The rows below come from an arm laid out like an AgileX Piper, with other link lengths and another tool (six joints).
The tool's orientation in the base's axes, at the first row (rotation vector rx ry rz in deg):
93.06, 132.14, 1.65
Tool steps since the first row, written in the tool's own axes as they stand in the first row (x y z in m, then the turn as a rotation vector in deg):
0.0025, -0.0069, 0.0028, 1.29, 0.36, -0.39
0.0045, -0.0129, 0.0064, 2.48, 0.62, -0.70
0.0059, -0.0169, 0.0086, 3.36, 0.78, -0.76
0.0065, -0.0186, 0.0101, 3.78, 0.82, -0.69
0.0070, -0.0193, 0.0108, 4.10, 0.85, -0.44
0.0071, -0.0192, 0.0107, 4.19, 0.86, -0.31
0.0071, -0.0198, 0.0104, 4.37, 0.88, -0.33
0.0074, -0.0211, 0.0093, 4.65, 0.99, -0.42
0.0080, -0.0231, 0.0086, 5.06, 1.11, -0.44
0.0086, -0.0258, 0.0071, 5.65, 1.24, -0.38
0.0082, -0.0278, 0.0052, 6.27, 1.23, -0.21
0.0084, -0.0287, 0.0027, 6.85, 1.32, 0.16
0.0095, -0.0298, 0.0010, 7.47, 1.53, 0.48
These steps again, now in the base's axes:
-0.0063, -0.0006, -0.0046, -0.17, 1.38, 0.12
-0.0114, -0.0015, -0.0097, -0.37, 2.62, 0.18
-0.0149, -0.0020, -0.0130, -0.51, 3.49, 0.05
-0.0163, -0.0023, -0.0149, -0.58, 3.88, -0.11
-0.0169, -0.0022, -0.0158, -0.58, 4.15, -0.42
-0.0168, -0.0020, -0.0157, -0.57, 4.21, -0.57
-0.0175, -0.0022, -0.0155, -0.61, 4.39, -0.59
-0.0190, -0.0022, -0.0148, -0.62, 4.70, -0.55
-0.0212, -0.0022, -0.0147, -0.64, 5.12, -0.61
-0.0243, -0.0024, -0.0140, -0.68, 5.70, -0.79
-0.0265, -0.0031, -0.0124, -0.83, 6.24, -1.10
-0.0281, -0.0029, -0.0103, -0.83, 6.75, -1.58
-0.0299, -0.0020, -0.0092, -0.73, 7.34, -1.99

